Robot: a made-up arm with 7 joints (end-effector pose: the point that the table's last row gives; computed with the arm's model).
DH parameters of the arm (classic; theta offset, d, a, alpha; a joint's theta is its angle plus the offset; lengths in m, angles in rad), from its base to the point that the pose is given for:
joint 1: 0 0.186 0 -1.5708
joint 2: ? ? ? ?
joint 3: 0 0.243 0.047 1.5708
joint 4: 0 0 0.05 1.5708
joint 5: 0 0.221 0 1.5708
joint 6: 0 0 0.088 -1.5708
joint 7: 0 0.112 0 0
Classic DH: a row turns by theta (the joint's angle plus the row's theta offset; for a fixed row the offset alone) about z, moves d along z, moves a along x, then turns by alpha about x.
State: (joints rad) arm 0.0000 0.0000 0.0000 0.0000 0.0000 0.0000 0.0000
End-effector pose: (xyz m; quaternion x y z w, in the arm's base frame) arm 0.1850 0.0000 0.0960 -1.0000 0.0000 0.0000 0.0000
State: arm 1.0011 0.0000 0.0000 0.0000 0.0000 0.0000 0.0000
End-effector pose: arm 0.0998 0.1558 0.0960 -0.8773 -0.4799 0.0000 0.0000
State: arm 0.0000 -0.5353 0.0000 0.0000 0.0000 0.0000 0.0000
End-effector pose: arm 0.2050 0.0000 0.2030 -0.9644 0.0000 -0.2645 0.0000
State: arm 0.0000 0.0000 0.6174 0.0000 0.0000 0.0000 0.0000
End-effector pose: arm 0.1508 0.1071 0.0960 -0.9527 -0.3038 0.0000 0.0000
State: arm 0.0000 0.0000 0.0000 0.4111 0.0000 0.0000 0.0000
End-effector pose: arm 0.3066 0.0000 0.1789 -0.9789 0.0000 -0.2041 0.0000
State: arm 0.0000 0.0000 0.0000 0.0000 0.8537 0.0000 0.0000
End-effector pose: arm 0.1548 -0.0663 0.0960 -0.9103 0.4140 0.0000 0.0000
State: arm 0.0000 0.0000 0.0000 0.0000 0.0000 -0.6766 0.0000
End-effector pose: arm 0.2357 0.0000 0.1758 -0.9433 0.0000 -0.3319 0.0000
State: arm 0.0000 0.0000 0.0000 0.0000 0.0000 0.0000 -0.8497
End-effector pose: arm 0.1850 0.0000 0.0960 -0.9111 -0.4122 0.0000 0.0000
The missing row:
joint 2: 0 0 0 1.5708
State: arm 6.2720 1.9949 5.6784 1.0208 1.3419 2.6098 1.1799
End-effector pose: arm 0.0578 -0.0090 -0.1027 -0.3465 -0.5314 -0.7715 0.0474
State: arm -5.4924 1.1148 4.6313 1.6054 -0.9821 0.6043 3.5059
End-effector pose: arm 0.4776 -0.0964 0.3458 -0.0755 0.5619 -0.8197 0.0816
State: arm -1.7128 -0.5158 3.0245 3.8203 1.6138 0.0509 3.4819
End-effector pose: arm 0.0650 0.0443 0.7036 0.0773 0.0632 -0.9926 0.0696
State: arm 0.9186 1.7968 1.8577 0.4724 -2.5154 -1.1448 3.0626
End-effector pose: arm 0.0016 0.0858 0.2722 0.0849 -0.4787 0.8731 0.0370
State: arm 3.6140 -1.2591 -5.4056 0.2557 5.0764 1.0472 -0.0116
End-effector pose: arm -0.0726 -0.1453 0.2956 0.4347 -0.3913 -0.7298 0.3540
